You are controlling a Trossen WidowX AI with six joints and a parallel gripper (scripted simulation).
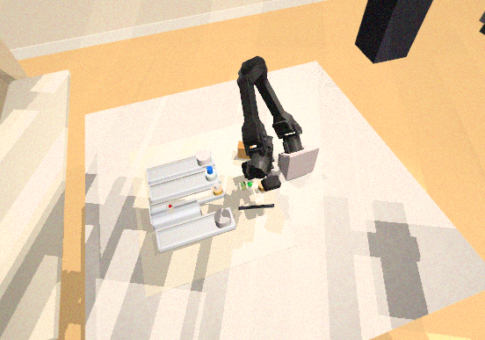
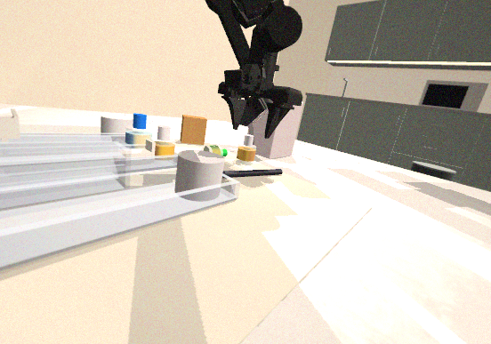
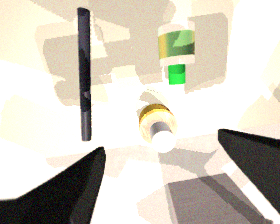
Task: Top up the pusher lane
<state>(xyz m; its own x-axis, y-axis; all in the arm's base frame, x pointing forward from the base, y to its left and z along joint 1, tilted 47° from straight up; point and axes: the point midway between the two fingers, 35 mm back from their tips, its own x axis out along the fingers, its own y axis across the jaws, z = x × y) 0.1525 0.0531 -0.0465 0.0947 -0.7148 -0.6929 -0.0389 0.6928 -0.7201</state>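
My gripper tip is 50 mm short of the black rod, 70 mm to the right of it and 60 mm above it. Round my gripper tip: lane rack 330 mm ahead, 50 mm below; then red dot 360 mm ahead, 10 mm to the left.
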